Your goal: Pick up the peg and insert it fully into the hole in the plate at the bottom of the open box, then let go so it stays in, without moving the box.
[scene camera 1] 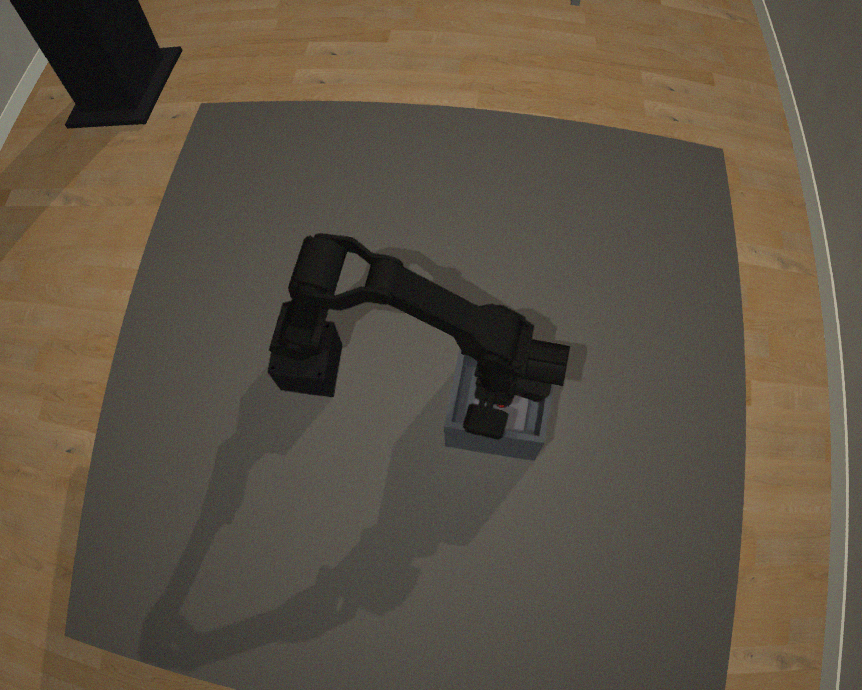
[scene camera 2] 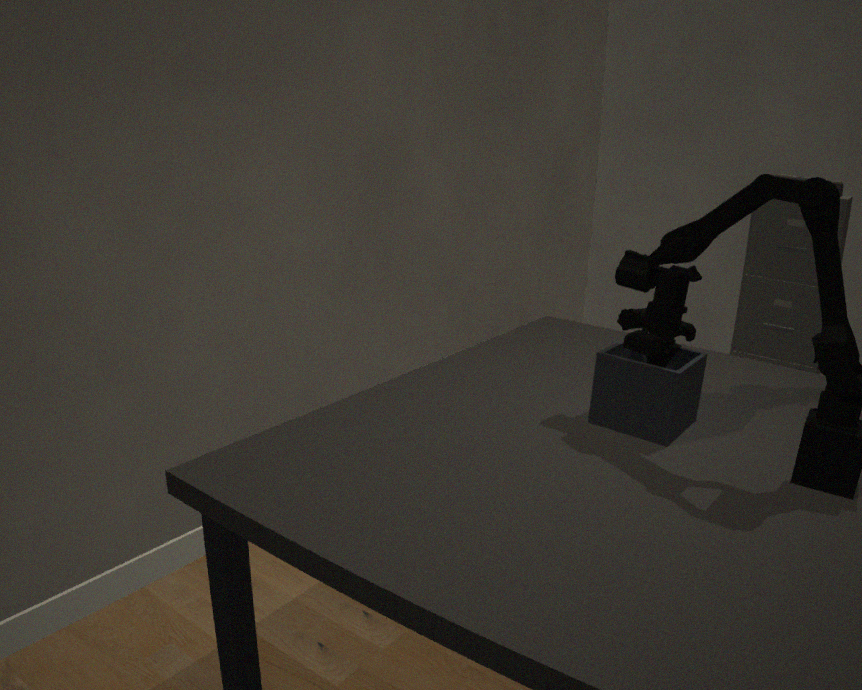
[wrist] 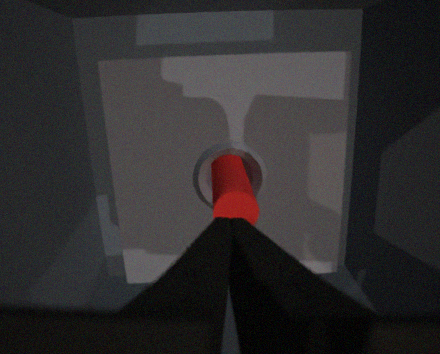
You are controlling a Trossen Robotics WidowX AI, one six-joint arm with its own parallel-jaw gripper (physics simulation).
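Frame: origin at the arm's base, x ahead, y left, z up, level; metres.
Where they show: gripper, fingertip midpoint: (scene camera 1: 498,394) (wrist: 228,231); arm's base, link origin: (scene camera 1: 301,345) (scene camera 2: 837,423).
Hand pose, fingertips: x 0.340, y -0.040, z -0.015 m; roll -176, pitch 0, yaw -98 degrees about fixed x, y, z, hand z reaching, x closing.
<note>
Things, the pixels of their centre, and the offset from my fingertips. "*": a spot on its surface instead. Level surfaces: height alone.
- red peg, body centre: (wrist: 228,173) (scene camera 1: 500,403) dx +0.006, dy -0.003, dz -0.040 m
- ringed hole, surface spot: (wrist: 199,186) * dx +0.006, dy +0.009, dz -0.028 m
- pale plate, body centre: (wrist: 226,162) (scene camera 1: 500,405) dx +0.008, dy -0.003, dz -0.054 m
- open box, body centre: (wrist: 231,194) (scene camera 1: 500,399) (scene camera 2: 648,387) dx +0.005, dy -0.003, dz -0.019 m
- grey table top, surface height: dz -0.088 m
The red peg (scene camera 1: 501,405) (wrist: 236,207) stands in the ringed hole (wrist: 199,186) of the pale plate (wrist: 145,125) (scene camera 1: 519,417) at the bottom of the box. Its upper part sticks up out of the hole and leans slightly in the wrist view. The open box (scene camera 1: 492,443) (scene camera 2: 636,399) is blue-grey and stands on the table. My gripper (wrist: 228,231) is shut with nothing between its fingers. Its fingertips are inside the box, right at the near side of the peg's top, and overlap its edge in the wrist view. Whether they touch it cannot be told. The peg does not show in scene camera 2.
The box walls rise close around my fingers on all sides. The arm's base (scene camera 1: 305,370) (scene camera 2: 825,453) stands on the grey table top (scene camera 1: 611,539) (scene camera 2: 431,467), to the left of the box in scene camera 1. A grey cabinet (scene camera 2: 776,287) stands behind the table.
</note>
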